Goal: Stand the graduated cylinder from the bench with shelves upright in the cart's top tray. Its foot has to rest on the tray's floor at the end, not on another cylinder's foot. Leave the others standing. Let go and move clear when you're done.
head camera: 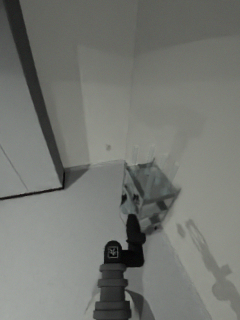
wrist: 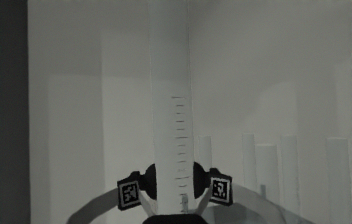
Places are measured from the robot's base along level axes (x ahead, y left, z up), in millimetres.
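Pixels of known places: hand, its tool point: (head camera: 129, 195) (wrist: 175, 178).
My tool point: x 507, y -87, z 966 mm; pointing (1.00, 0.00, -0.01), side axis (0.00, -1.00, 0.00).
Note:
Behind a point stands the place of what it marks.
My gripper (head camera: 130, 198) {x 507, y -87, z 966 mm} (wrist: 175, 181) {x 507, y -87, z 966 mm} is shut on a tall, clear graduated cylinder, with one fingertip on each side. In the wrist view the held cylinder (wrist: 172, 125) {x 488, y -87, z 1022 mm} stands near upright, its dark scale marks facing the camera; its foot is out of sight. In the head camera view the fingers are at the near left side of the cart (head camera: 161, 197) {x 694, y -395, z 685 mm}; the held cylinder is too faint there to tell its height over the tray. Other clear cylinders (head camera: 135, 154) (wrist: 266, 165) stand upright at the cart, to the right of the held one in the wrist view.
The cart stands near the room corner, close to the right wall (head camera: 210, 140) {x 725, y -582, z 1208 mm}. A large pale block with a dark edge (head camera: 37, 100) {x 1445, y 807, z 1244 mm} is at the upper left. My arm (head camera: 113, 285) {x 132, y -1, z 1086 mm} reaches up from the bottom of the head camera view.

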